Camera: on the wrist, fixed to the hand. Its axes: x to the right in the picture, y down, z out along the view.
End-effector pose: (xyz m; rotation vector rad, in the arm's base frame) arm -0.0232 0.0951 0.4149 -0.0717 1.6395 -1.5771
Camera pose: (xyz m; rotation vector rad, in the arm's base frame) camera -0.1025 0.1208 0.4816 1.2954 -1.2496 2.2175
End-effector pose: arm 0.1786 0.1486 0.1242 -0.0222 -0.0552 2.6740
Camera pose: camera 0.2182 0.2321 0.0708 0.0063 0.0422 1.1419
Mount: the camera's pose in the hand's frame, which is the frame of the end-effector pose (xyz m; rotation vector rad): 0.0026 -0.0900 -0.0573 0.0835 0.0315 -1.5320
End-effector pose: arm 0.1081 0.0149 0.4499 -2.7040 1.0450 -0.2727
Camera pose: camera 0.1528 0.0696 0.5300 -2.7611 -1.1728 -0.5277
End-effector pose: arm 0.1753 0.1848 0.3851 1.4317 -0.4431 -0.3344
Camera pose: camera 0.2091 0.2231 0.2914 1.6111 0.7850 -1.5002
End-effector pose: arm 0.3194 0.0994 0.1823 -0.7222 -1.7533 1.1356
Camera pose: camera 0.3700 0.0871 0.2755 0.6589 -1.5570 0.0947
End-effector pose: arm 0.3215 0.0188 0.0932 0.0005 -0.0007 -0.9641
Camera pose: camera 0.2491 -0.0346 0.0358 0.1066 -0.0131 -2.4952
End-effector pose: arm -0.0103 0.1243 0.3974 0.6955 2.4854 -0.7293
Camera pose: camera -0.0801 0.0932 0.4720 1.3197 -2.5026 1.1597
